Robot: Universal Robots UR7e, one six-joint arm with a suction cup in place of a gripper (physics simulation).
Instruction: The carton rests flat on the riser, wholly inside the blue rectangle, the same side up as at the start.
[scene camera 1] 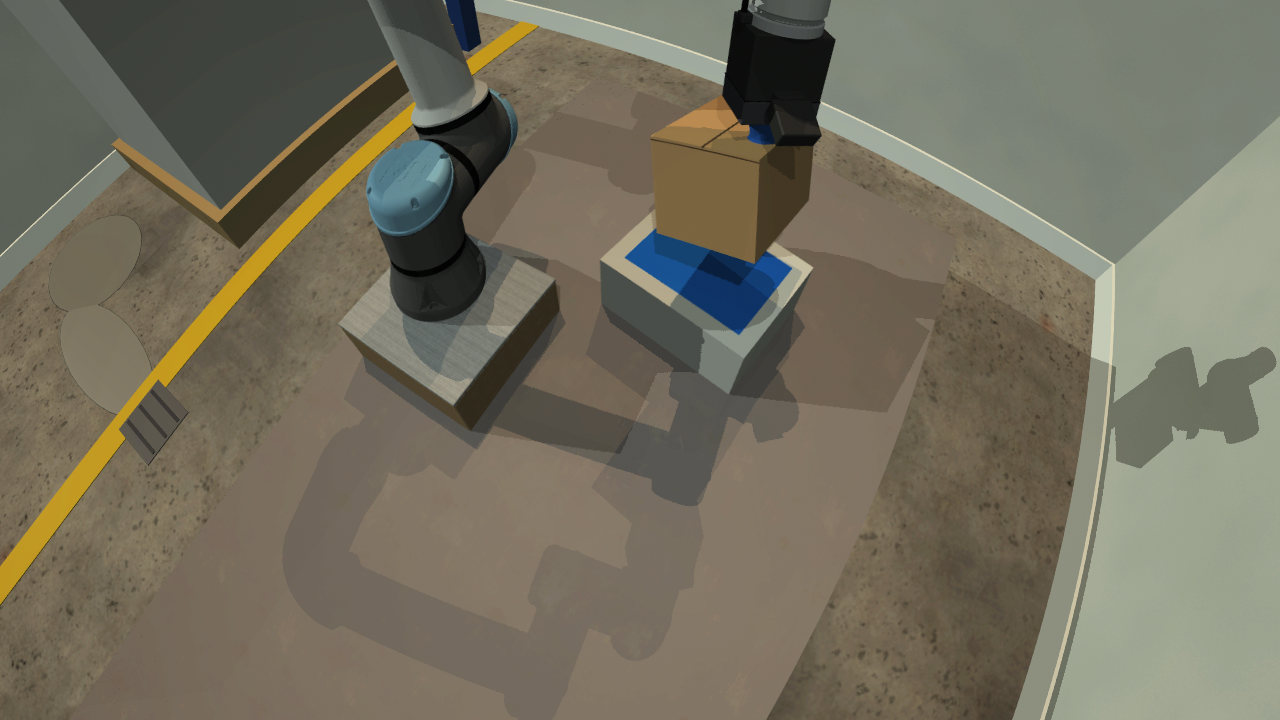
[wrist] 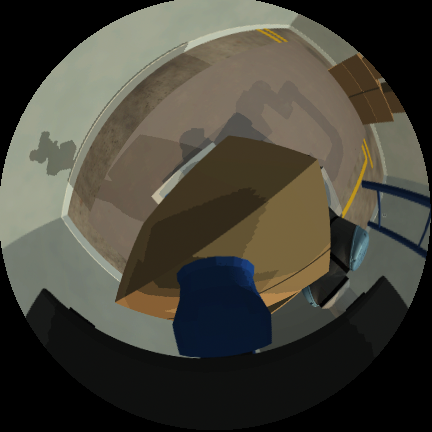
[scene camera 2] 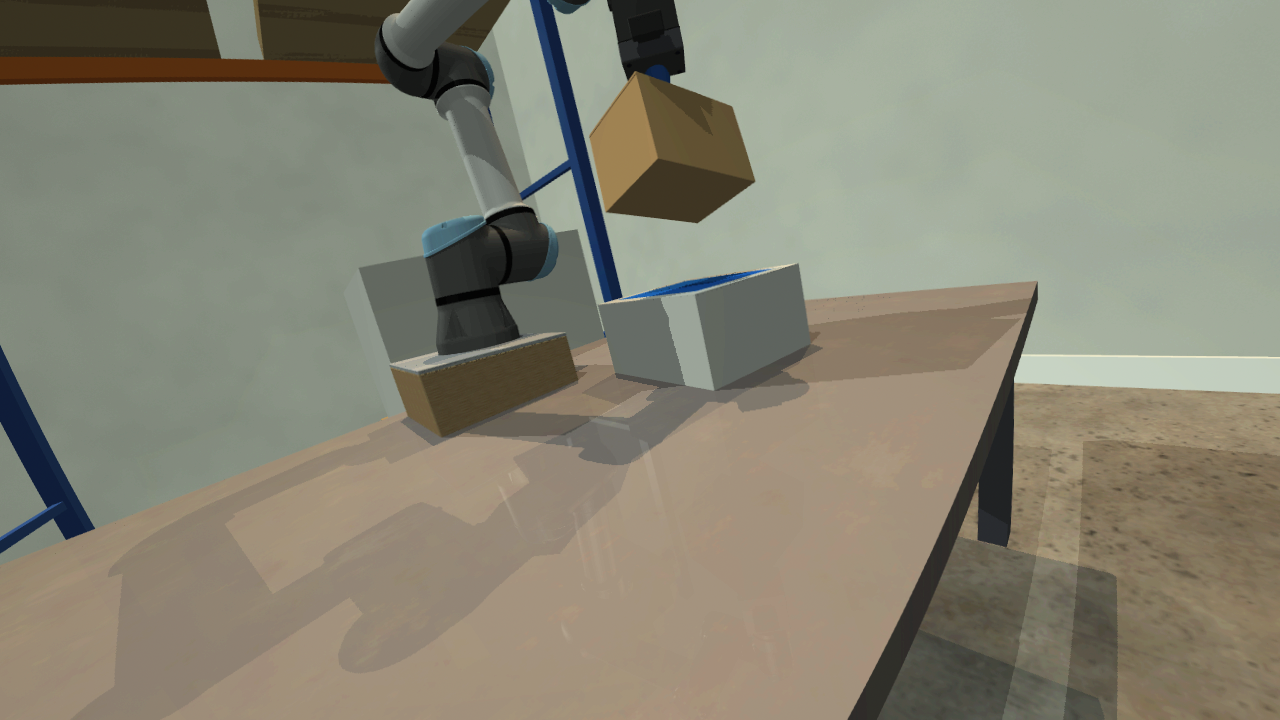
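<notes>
The brown carton hangs from my suction gripper, whose blue cup is on the carton's top near one side. The carton hangs in the air above the riser, apart from it, and looks a little tilted in the scene camera 2 view. The light grey riser stands on the table. The blue rectangle lies on its top; the carton hides its far part in the scene camera 1 view and most of the riser in the wrist view.
The arm's base stands on a wood-sided block beside the riser, on the brown table. A large grey box stands behind the base. A blue rack post rises behind the arm.
</notes>
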